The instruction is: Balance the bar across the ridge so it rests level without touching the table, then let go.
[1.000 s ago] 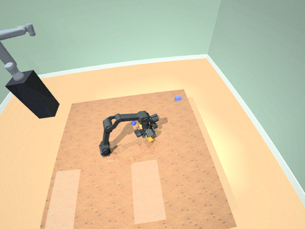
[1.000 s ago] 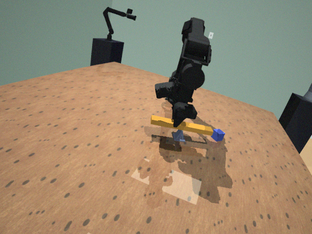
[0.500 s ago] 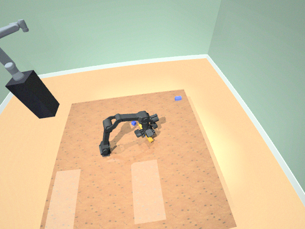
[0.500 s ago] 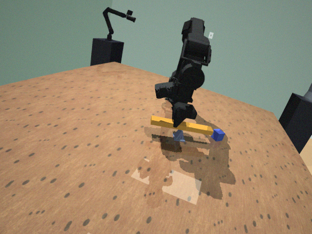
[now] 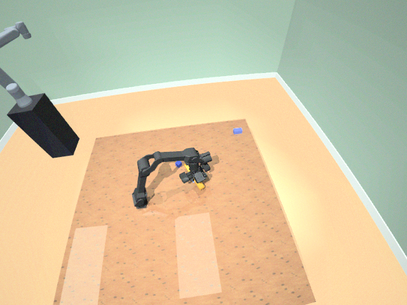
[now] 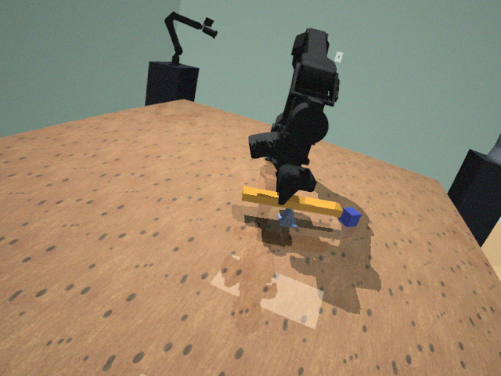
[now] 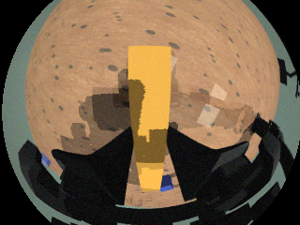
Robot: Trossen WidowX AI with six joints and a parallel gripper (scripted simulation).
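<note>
Now: gripper tip 10 mm past the yellow bar and 30 mm to the right of it. Also, from my gripper tip: blue cube 110 mm behind, 160 mm to the left, 30 mm below.
</note>
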